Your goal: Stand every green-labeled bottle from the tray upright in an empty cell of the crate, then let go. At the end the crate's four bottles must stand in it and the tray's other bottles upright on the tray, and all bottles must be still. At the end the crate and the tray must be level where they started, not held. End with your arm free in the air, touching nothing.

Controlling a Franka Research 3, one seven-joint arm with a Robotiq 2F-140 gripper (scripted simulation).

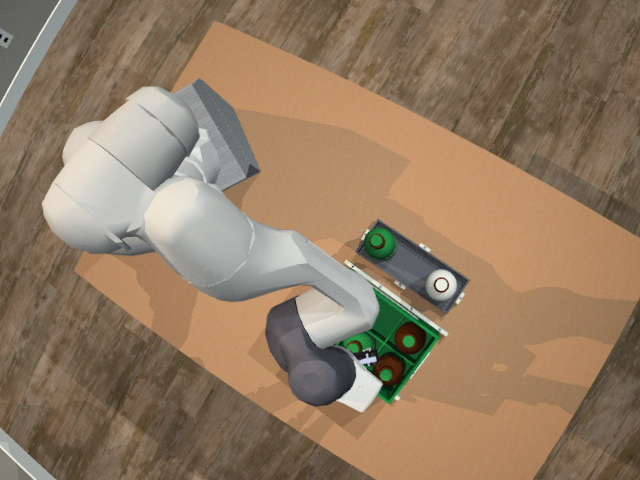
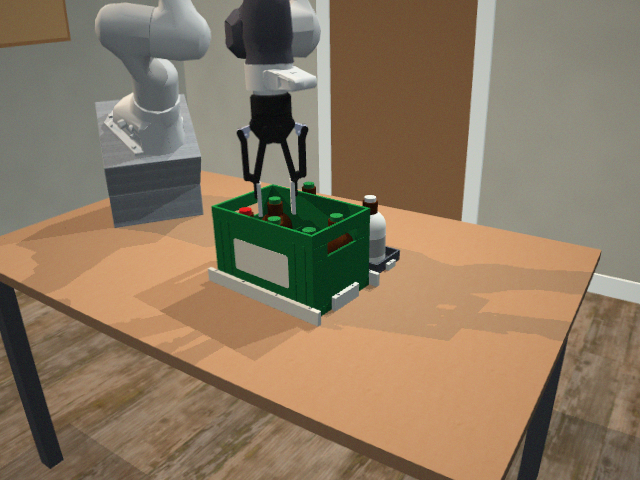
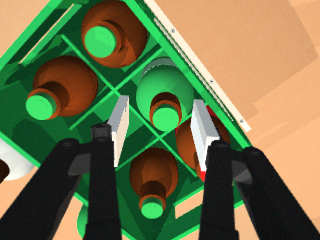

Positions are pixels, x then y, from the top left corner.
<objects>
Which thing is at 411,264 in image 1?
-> A grey tray.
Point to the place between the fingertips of the gripper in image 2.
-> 277,213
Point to a white-labeled bottle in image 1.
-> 439,288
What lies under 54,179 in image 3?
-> The gripper.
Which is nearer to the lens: the white-labeled bottle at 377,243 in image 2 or the green crate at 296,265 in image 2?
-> The green crate.
</objects>
